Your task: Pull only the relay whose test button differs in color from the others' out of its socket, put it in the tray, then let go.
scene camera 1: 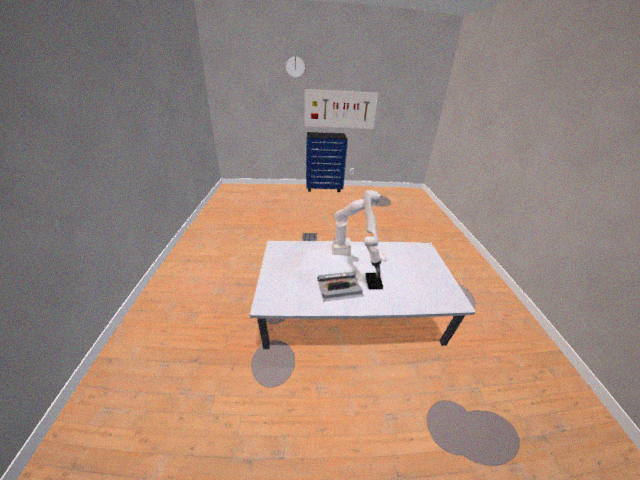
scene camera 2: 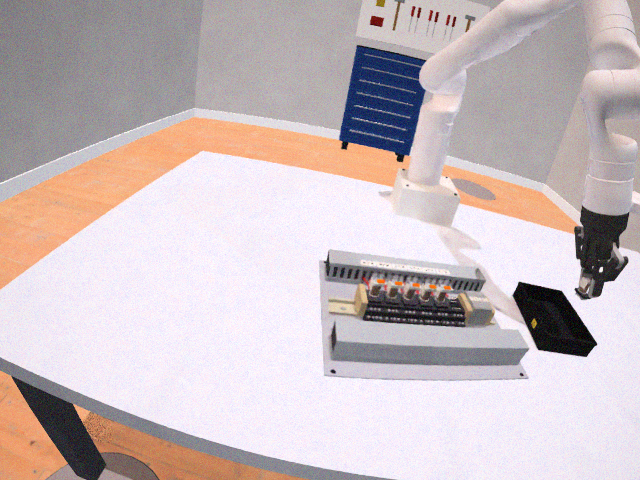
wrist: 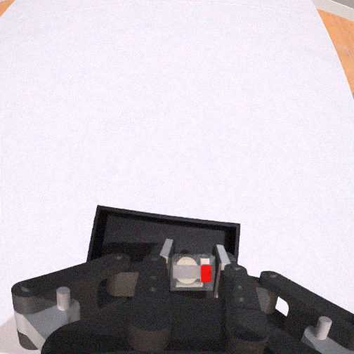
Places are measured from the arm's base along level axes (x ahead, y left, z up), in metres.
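Where they show: gripper, fingertip midpoint: point(scene camera 1: 379, 275) point(scene camera 2: 588, 291); arm's base, link origin: point(scene camera 1: 340, 241) point(scene camera 2: 423, 179).
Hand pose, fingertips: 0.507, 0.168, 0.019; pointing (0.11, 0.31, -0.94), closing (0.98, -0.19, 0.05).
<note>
Things, the pixels of their top centre, and the offset from my fingertips, as dx, dy, dz. "spot": a spot on its surface instead. Level surfaces: height alone.
- black tray, surface spot: point(scene camera 2: 563, 347) spot: +0.047, -0.038, -0.090
- grey panel, surface spot: point(scene camera 2: 429, 370) spot: +0.082, -0.314, -0.102
- white table, surface height: dz -0.105
My gripper point(scene camera 1: 377, 279) point(scene camera 2: 590, 290) point(wrist: 192, 254) is shut on a clear-cased relay point(wrist: 186, 272) with a red test button, upright between the fingertips. The black tray point(scene camera 2: 563, 347) point(wrist: 165, 215) lies below; in the wrist view the relay overlaps the tray's near part. The relay is above the table; its exact height over the tray is hard to tell. Several relays point(scene camera 2: 411, 292) with orange tops stand in a row in their black sockets point(scene camera 2: 413, 315) on the panel. The lower part of the held relay is hidden.
The grey panel point(scene camera 2: 429, 370) with two cable ducts point(scene camera 2: 423, 346) point(scene camera 2: 341, 264) lies left of the tray in scene camera 2. The arm's white base point(scene camera 2: 426, 201) stands behind on the white table point(scene camera 2: 155, 289). A blue drawer cabinet point(scene camera 2: 382, 98) stands beyond the table.
</note>
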